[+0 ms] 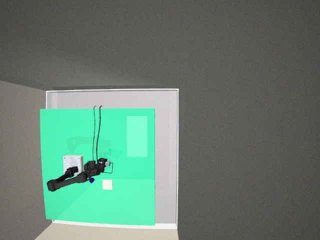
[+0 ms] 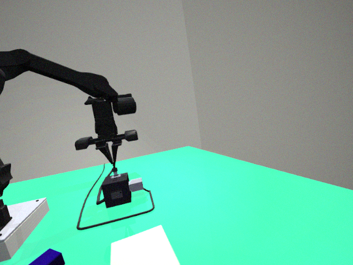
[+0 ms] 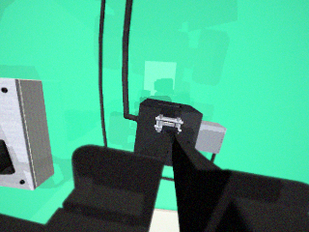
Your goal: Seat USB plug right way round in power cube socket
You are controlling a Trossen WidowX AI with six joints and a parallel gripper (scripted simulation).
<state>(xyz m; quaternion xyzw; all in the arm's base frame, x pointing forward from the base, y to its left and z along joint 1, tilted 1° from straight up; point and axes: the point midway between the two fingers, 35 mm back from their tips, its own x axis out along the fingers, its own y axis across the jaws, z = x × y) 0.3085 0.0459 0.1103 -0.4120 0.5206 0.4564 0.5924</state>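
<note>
My gripper tip is 2 cm above the black USB plug. Also, from my gripper tip: dark blue block 17 cm behind, 20 cm to the right, 11 cm below; then silver-rimmed socket 5 cm below; then cream pad 1 cm behind, 27 cm to the right, 12 cm below.
</note>
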